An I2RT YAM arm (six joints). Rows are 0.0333 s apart.
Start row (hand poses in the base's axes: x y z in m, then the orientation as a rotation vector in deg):
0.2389 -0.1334 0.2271 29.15 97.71 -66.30
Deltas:
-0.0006 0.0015 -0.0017 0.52 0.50 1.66
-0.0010 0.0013 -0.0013 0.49 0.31 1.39
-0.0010 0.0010 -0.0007 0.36 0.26 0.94
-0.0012 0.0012 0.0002 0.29 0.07 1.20
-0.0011 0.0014 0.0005 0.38 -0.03 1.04
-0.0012 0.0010 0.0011 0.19 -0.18 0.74
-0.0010 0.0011 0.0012 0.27 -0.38 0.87
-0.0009 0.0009 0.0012 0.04 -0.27 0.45
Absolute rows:
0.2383 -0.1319 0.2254 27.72 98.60 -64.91
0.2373 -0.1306 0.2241 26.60 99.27 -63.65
0.2363 -0.1296 0.2234 25.84 99.77 -62.79
0.2351 -0.1284 0.2236 24.89 100.07 -61.73
0.2340 -0.1270 0.2241 24.19 100.32 -60.67
0.2328 -0.1260 0.2252 23.71 100.31 -59.92
0.2318 -0.1249 0.2264 23.26 100.17 -58.94
0.2309 -0.1240 0.2276 23.00 99.97 -58.49

